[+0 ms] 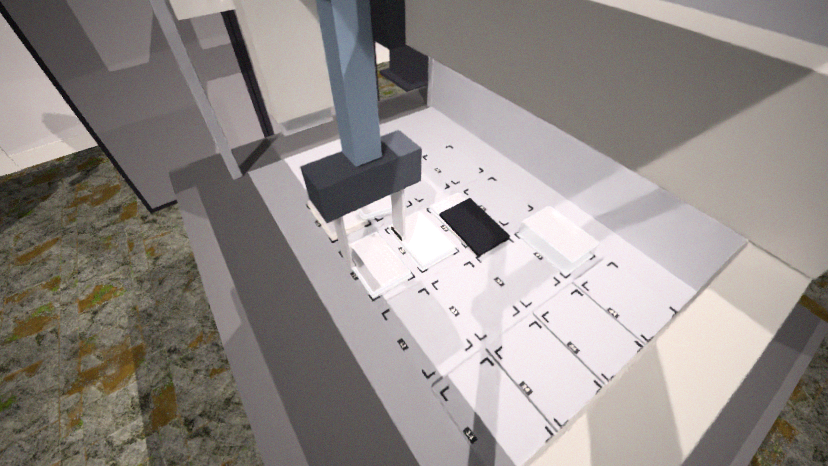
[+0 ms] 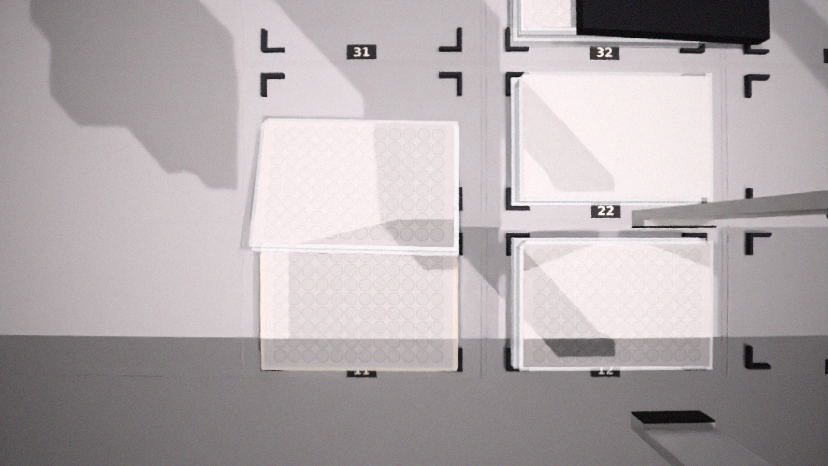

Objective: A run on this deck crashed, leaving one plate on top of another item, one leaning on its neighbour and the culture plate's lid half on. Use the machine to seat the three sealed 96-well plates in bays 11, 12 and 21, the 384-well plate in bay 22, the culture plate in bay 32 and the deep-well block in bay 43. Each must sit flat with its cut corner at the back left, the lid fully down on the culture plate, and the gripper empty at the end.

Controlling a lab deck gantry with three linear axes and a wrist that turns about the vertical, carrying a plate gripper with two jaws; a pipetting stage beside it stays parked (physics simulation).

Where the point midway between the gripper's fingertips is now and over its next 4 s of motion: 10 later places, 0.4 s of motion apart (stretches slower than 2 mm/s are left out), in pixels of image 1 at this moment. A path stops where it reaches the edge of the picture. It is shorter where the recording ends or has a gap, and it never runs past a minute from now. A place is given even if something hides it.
My gripper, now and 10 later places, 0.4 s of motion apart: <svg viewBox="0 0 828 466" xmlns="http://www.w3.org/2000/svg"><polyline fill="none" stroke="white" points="374,246 376,234 378,219 378,214 378,211 372,180 363,168 364,174 365,180 366,188 367,194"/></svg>
